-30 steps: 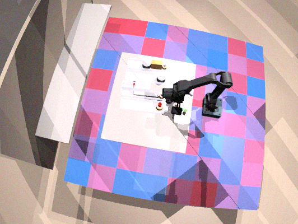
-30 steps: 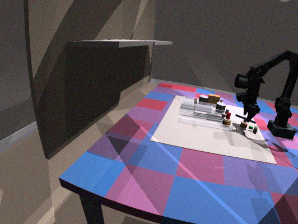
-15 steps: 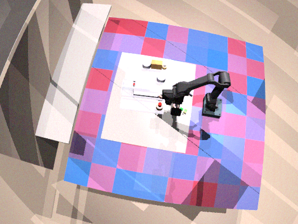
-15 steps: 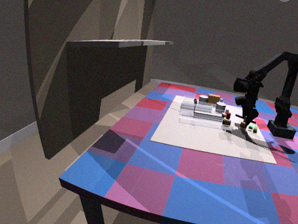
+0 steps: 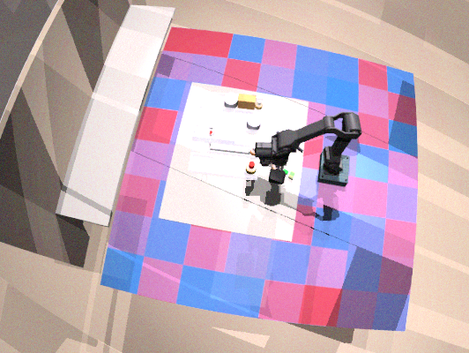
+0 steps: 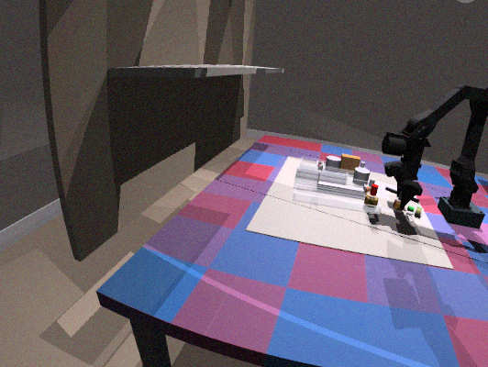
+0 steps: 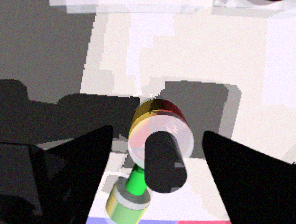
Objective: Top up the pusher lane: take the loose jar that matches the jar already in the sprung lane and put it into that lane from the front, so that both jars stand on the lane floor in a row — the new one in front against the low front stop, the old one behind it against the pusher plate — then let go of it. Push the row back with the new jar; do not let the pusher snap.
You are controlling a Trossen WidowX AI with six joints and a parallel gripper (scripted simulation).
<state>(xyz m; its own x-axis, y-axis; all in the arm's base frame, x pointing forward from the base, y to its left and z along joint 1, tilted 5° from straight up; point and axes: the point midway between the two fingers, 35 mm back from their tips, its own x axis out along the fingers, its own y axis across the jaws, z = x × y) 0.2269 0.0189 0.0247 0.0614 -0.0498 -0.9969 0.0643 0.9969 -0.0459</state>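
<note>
My gripper tip is 50 mm past the dark rod, 130 mm to the left of it and 20 mm above it. Also, from my gripper tip: lane rack (240 mm ahead, 80 mm to the right, 10 mm below); then box (150 mm ahead, 280 mm to the right, 10 mm above).
</note>
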